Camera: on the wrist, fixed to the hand. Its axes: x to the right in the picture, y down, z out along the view.
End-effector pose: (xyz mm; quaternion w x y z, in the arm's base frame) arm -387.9 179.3 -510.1 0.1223 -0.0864 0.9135 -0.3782
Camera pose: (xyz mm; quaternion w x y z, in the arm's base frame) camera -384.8 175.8 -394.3 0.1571 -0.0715 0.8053 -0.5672
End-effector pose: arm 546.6 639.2 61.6 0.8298 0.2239 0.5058 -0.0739
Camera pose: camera 445.9 595.4 24.6 0.7719 0.3951 0.4594 -0.1925
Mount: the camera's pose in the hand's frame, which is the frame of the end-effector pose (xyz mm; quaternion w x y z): -20.4 -85.1 -76.0 0.9756 0.2184 -0.0231 -0.0057
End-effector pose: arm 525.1 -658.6 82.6 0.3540 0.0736 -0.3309 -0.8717
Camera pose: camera 519.3 -639.8 -31.6 0.3167 0.1309 -0.5209 -0.7818
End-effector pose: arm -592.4 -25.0 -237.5 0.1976 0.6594 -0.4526 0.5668
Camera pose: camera -564.7 85.0 -213.7 0.0415 0.7021 -0.3186 0.6355
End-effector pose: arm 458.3 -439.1 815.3 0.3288 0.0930 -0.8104 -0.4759
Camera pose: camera 507.4 -528.7 760.5 0.2790 0.1562 -0.9016 -0.2913
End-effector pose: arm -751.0 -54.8 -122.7 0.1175 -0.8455 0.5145 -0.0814
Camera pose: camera -707.6 -7.7 -26.1 0.3107 -0.8040 0.4766 -0.1729
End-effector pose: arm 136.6 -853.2 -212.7 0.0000 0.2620 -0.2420 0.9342
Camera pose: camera 127.8 -741.1 -240.9 0.0575 -0.2786 0.0306 -0.9582
